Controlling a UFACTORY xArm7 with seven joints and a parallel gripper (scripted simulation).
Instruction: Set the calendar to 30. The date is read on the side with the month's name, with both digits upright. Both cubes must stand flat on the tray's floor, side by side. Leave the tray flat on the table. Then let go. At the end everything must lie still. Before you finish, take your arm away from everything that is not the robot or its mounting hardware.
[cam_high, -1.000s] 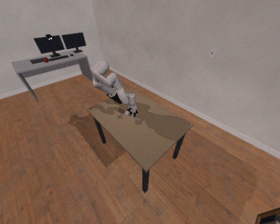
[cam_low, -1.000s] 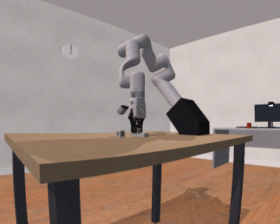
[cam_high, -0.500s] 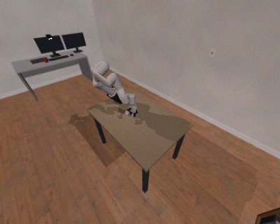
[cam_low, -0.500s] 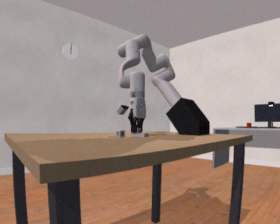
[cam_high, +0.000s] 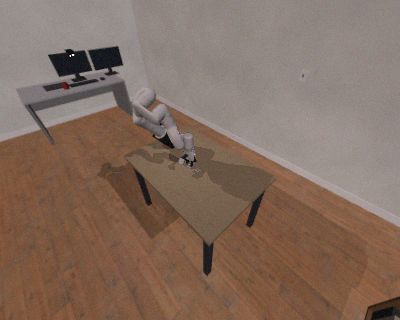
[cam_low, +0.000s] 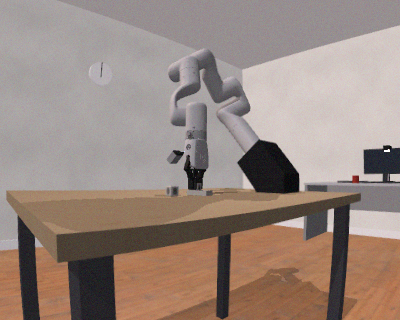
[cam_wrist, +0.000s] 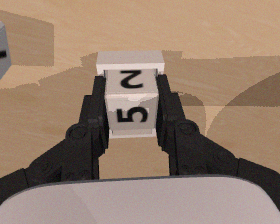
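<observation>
Right now my hand is 30 mm above the low tray and 20 mm to the right of it.
</observation>
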